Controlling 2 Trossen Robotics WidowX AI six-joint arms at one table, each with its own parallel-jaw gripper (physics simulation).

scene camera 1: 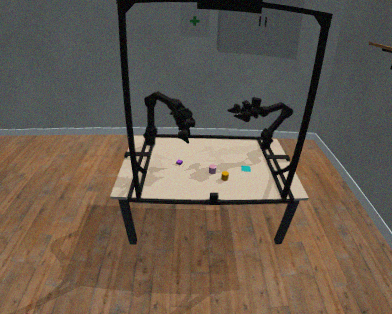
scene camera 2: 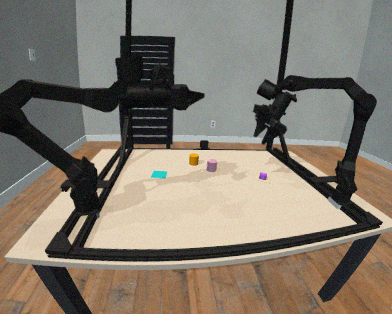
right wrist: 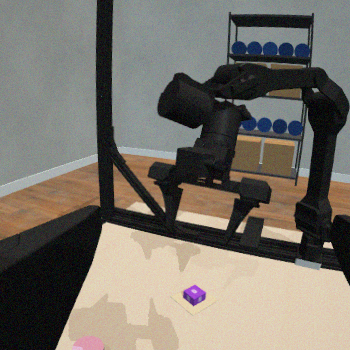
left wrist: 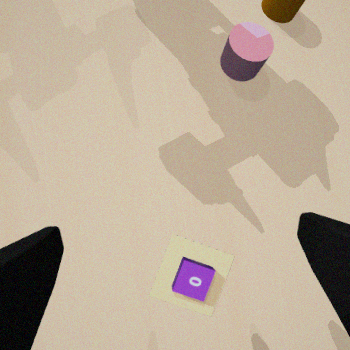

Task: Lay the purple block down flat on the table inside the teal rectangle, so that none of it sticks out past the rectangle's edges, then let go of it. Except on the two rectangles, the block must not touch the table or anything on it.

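Frame: origin at the left arm's base, x ahead, y left, z up, level; centimetres.
Seen in the pictures: left gripper, between the fingertips: [scene camera 1: 189,139] [scene camera 2: 258,140] [right wrist: 195,236] [left wrist: 181,232]; right gripper, between the fingertips: [scene camera 1: 230,113] [scene camera 2: 196,94] [right wrist: 219,222]; left arm's base, origin of its link: [scene camera 1: 150,143] [scene camera 2: 340,200] [right wrist: 308,254]; right arm's base, origin of its link: [scene camera 1: 265,147] [scene camera 2: 87,208].
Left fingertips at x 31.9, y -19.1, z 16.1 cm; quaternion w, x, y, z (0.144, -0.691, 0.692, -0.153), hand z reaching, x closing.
Note:
Offsets run from my left fingertips to a thing's middle. "pt": to the spot under its first point.
The purple block @(dx -6.4, dy -1.9, dz -17.1 cm) [scene camera 1: 179,162] [scene camera 2: 263,176] [left wrist: 194,280] [right wrist: 194,295] lies flat on a pale yellow rectangle @(pt dx -4.1, dy +0.5, dz -17.9 cm) [left wrist: 167,255] [right wrist: 194,309]. The teal rectangle @(pt dx +39.7, dy -3.3, dz -17.9 cm) [scene camera 1: 246,169] [scene camera 2: 159,174] is bare and lies across the table from it; it does not show in either wrist view. My left gripper [scene camera 1: 188,134] [scene camera 2: 262,135] [left wrist: 181,232] [right wrist: 195,236] is open and empty, pointing down above the table, with the block between but below its fingers in the left wrist view. My right gripper [scene camera 1: 234,114] [scene camera 2: 202,95] [right wrist: 219,222] is open and empty, held high and roughly level, away from the block.
A pink cylinder @(dx +16.3, dy -8.8, dz -15.7 cm) [scene camera 1: 212,169] [scene camera 2: 212,165] [left wrist: 247,50] [right wrist: 88,343] and an orange cylinder @(dx +24.4, dy -15.0, dz -15.8 cm) [scene camera 1: 225,176] [scene camera 2: 194,159] [left wrist: 282,7] stand between the block and the teal rectangle. A black frame [scene camera 1: 175,201] [scene camera 2: 220,251] runs around the table, with tall posts.

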